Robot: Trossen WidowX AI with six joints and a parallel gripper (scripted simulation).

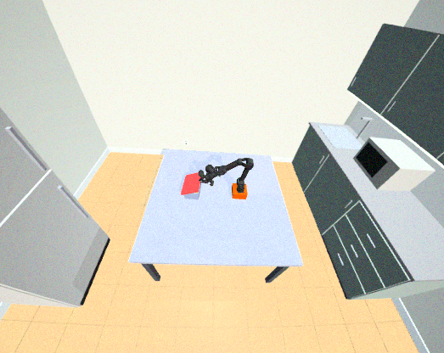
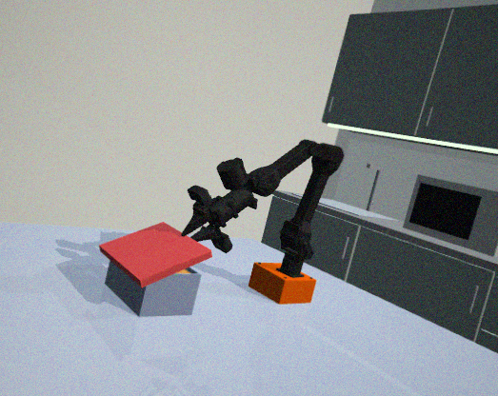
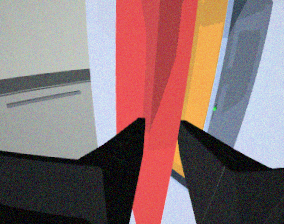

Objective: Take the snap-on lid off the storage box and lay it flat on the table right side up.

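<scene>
Right now the red lid is 7 cm ahead of my gripper tip, 3 cm below it and 2 cm to the right of it. Round my gripper tip: grey storage box 10 cm below, 6 cm ahead, 1 cm to the right.
</scene>
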